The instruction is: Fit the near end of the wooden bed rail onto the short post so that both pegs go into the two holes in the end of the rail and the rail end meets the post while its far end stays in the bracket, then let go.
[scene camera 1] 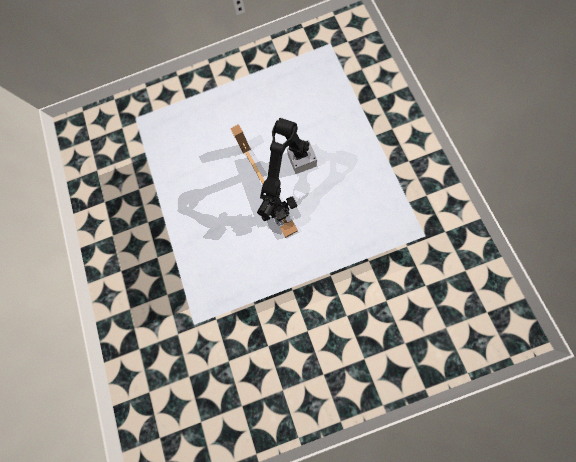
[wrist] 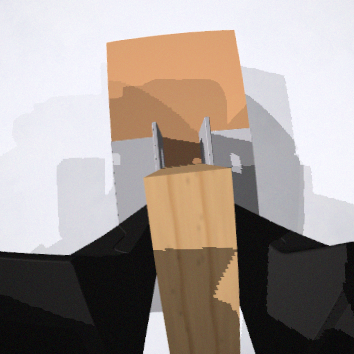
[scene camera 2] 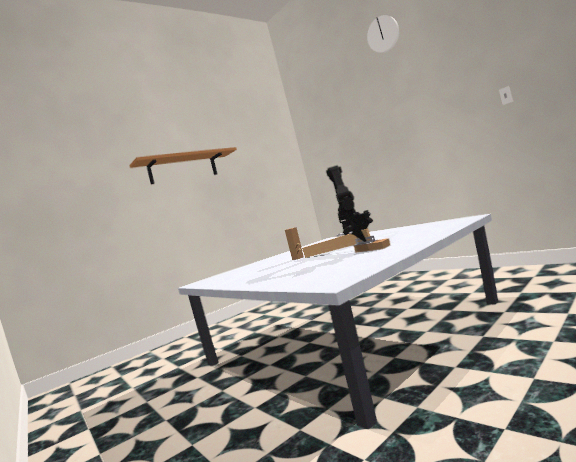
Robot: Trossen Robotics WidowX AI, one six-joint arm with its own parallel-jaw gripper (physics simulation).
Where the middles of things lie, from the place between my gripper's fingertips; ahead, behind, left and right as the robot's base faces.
Labels:
My hand is 3 cm short of the wooden bed rail (wrist: 190,207), 20 cm to the left of it and 1 cm below it.

